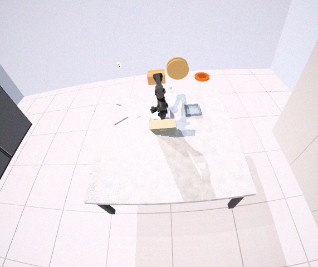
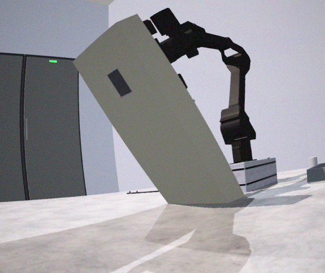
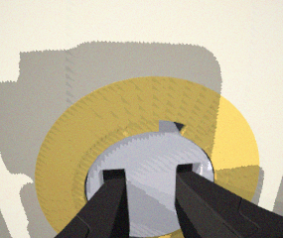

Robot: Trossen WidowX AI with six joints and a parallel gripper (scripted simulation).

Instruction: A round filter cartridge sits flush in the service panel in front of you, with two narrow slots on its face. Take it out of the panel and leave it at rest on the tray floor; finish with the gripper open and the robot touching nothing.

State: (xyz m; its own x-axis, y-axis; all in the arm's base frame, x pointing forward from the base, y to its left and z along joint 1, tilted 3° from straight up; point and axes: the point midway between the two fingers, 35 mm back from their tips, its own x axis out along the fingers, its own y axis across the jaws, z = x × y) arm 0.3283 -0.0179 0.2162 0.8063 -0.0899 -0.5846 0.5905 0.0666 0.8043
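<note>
Right now my gripper tip is 10 mm short of the round filter cartridge and 10 mm above it. Also, from my gripper tip: grey tray (390 mm behind, 320 mm to the left, 270 mm below).
</note>
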